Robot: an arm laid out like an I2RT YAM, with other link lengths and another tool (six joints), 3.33 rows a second.
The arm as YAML. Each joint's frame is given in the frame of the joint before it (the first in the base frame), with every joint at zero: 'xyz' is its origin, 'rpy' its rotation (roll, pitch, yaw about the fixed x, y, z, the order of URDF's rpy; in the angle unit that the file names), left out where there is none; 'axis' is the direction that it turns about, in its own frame. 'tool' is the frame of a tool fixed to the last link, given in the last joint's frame.
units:
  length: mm
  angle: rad
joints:
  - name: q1
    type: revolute
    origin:
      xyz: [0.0, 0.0, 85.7]
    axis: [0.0, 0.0, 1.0]
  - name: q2
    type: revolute
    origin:
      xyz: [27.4, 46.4, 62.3]
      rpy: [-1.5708, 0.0, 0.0]
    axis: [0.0, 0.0, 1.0]
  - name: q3
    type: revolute
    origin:
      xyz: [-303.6, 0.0, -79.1]
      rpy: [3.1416, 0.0, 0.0]
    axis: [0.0, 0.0, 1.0]
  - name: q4
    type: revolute
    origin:
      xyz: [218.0, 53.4, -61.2]
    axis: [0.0, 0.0, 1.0]
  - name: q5
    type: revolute
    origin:
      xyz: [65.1, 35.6, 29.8]
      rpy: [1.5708, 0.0, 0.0]
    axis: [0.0, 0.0, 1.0]
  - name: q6
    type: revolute
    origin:
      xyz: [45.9, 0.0, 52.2]
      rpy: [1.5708, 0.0, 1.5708]
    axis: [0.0, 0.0, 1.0]
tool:
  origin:
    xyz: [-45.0, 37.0, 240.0]
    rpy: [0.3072, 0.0, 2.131]
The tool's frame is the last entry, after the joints.
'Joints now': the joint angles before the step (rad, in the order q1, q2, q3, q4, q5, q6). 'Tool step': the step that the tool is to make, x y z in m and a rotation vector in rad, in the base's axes. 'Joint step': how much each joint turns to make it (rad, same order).
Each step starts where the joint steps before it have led.
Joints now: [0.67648, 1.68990, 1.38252, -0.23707, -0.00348, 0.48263]
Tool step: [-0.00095, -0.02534, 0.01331, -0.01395, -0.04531, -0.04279]
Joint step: [-0.00870, -0.08081, -0.05573, 0.00205, 0.04921, -0.01648]
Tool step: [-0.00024, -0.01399, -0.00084, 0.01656, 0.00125, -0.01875]
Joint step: [-0.02772, -0.03654, -0.05594, 0.02818, -0.01464, 0.00772]
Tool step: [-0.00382, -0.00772, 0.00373, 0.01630, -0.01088, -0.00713]
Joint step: [-0.01078, -0.03769, -0.04591, 0.02654, -0.00640, 0.00411]
